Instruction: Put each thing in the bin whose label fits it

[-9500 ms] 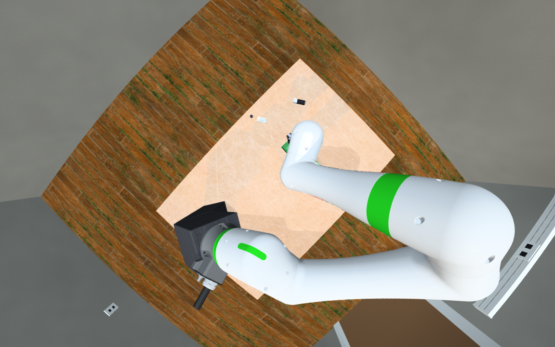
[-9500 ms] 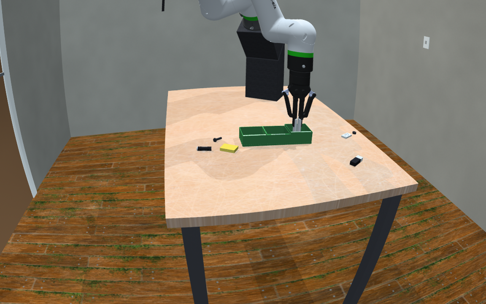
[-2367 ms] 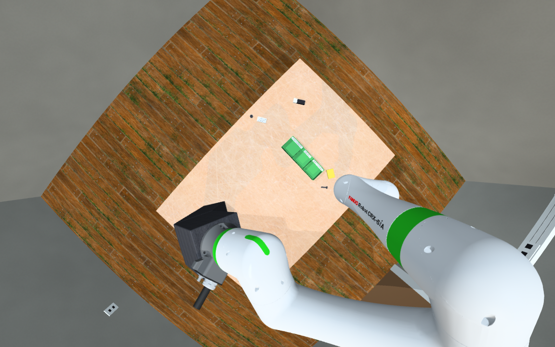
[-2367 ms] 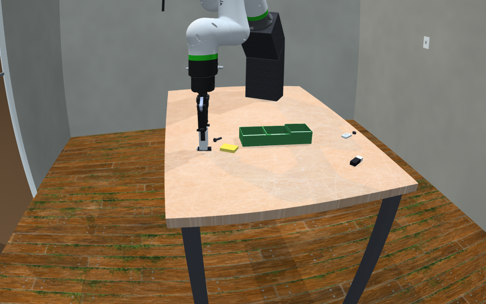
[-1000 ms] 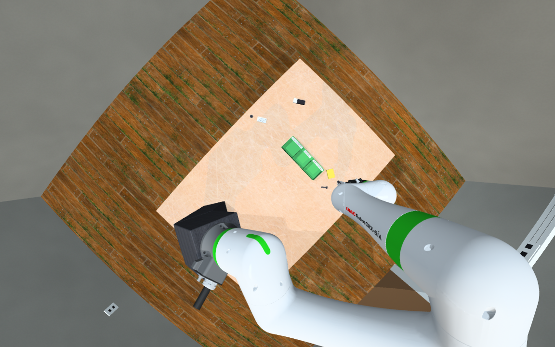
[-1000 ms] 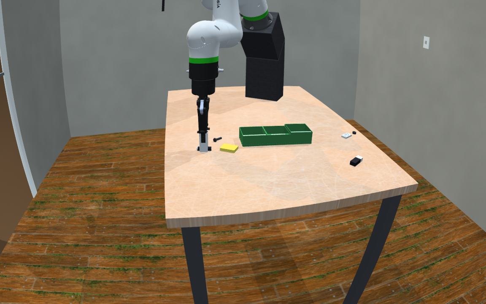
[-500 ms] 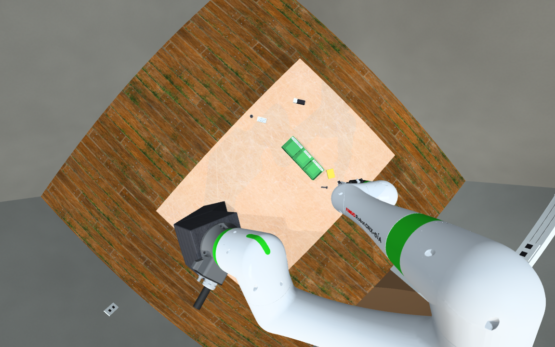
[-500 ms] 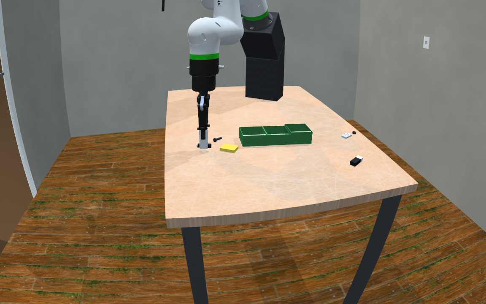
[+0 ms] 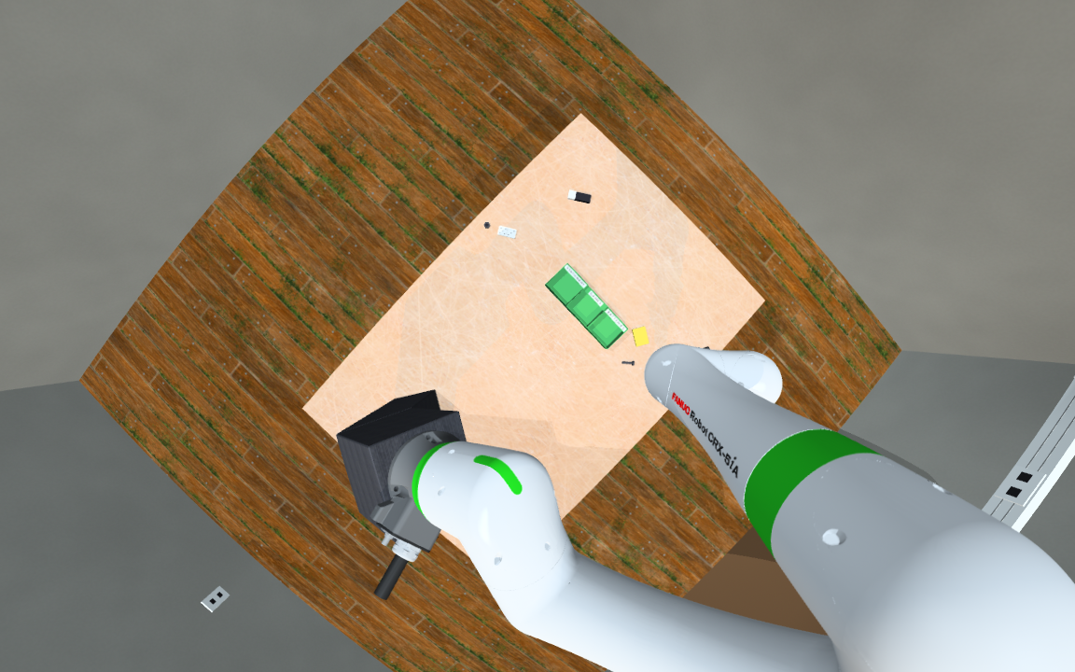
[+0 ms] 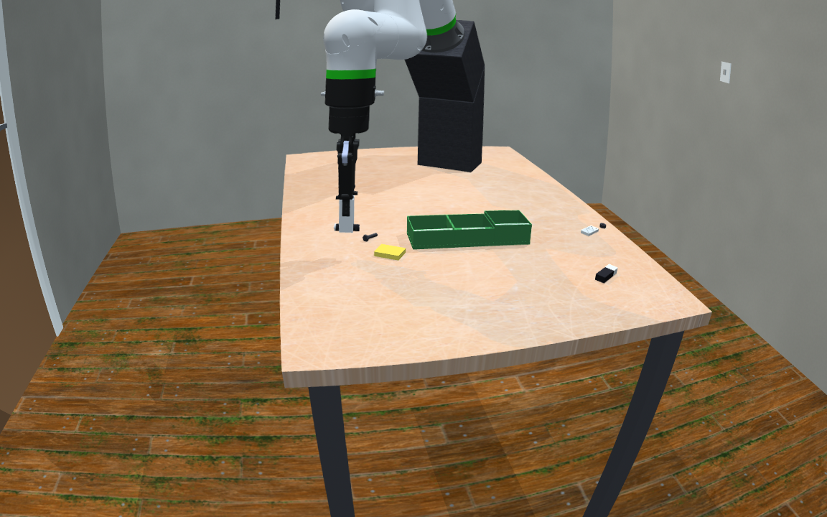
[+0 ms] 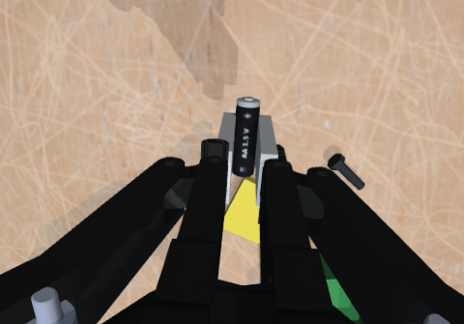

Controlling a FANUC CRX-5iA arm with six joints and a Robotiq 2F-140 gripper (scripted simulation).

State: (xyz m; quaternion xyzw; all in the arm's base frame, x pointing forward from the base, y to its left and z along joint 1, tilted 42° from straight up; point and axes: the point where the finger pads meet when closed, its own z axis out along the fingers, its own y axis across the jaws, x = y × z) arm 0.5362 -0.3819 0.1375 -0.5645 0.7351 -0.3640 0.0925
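My hand is 80 mm short of the white domino, 560 mm to the right of it and 80 mm above it. The rest, counted from my hand: black bolt (60 mm behind, 70 mm to the left, 80 mm below); then yellow pad (20 mm ahead, 80 mm to the left, 80 mm below); then black battery (30 mm below).
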